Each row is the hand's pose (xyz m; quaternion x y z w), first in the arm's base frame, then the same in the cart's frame.
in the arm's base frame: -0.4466 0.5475 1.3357 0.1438 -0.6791 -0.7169 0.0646
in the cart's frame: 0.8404 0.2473 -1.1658 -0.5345 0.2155 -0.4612 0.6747
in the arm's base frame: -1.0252 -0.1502 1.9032 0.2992 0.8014 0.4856 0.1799
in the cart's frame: 1.0598 -0.5819 -1.8045 -0.4555 -0.1601 -0.0889 0.8712
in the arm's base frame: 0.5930 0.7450 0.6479 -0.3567 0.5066 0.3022 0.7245
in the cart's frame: -0.0496 0.9919 -0.6695 -0.4064 -0.5991 -0.6329 0.2744
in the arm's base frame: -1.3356 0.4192 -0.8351 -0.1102 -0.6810 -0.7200 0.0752
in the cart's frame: 0.6312 -0.6991 0.9743 -0.5719 0.1950 -0.2269 0.7638
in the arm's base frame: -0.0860 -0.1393 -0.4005 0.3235 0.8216 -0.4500 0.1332
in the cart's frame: -0.4480 -0.2412 0.1448 0.4213 -0.4375 0.0737 0.7910
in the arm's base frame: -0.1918 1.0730 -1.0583 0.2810 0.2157 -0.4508 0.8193
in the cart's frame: 0.0985 0.5107 1.1693 0.1240 -0.9734 0.1547 0.1146
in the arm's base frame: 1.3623 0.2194 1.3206 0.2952 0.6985 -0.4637 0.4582
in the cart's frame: -0.6739 1.1884 -1.6141 0.3139 -0.7196 0.0515 0.6172
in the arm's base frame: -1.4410 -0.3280 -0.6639 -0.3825 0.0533 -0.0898 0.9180
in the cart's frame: 0.3343 -1.3034 0.5929 0.1615 0.8377 0.4688 0.2290
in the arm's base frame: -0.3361 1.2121 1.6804 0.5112 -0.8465 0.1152 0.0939
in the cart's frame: 1.2714 0.8569 -1.2894 0.3181 -0.0177 -0.7268 0.6085
